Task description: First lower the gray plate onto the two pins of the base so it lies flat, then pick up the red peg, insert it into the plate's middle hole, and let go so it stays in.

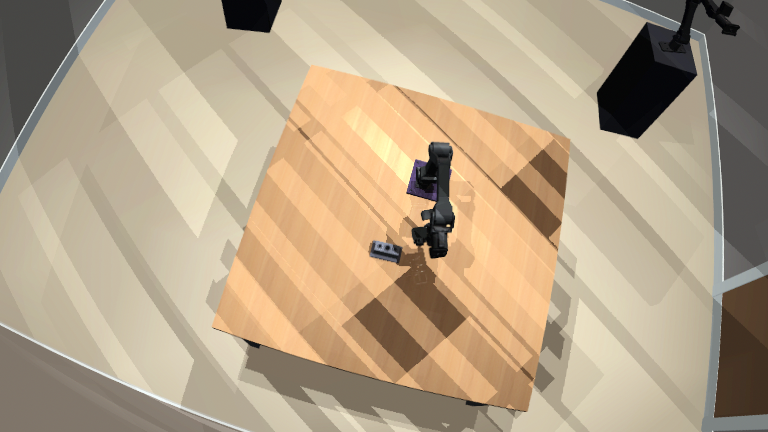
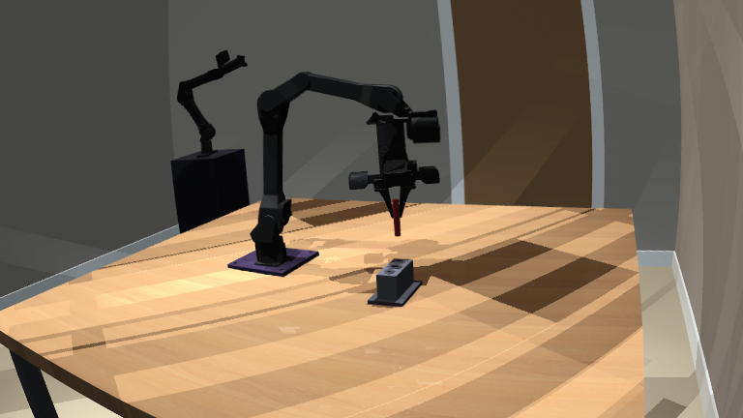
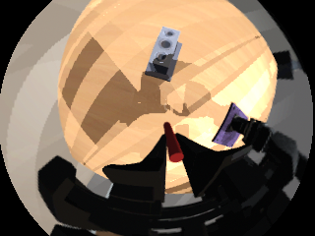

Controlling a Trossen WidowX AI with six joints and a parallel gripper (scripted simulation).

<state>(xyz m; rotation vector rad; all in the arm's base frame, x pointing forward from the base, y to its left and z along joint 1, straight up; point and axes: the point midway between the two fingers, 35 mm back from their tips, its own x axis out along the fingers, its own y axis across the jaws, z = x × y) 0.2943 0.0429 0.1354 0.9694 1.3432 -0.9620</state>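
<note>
My gripper tip is now 160 mm to the left of the gray plate, 70 mm above it and 40 mm short of it. From my gripper tip the other things lie so: red peg (right at my gripper tip).
</note>
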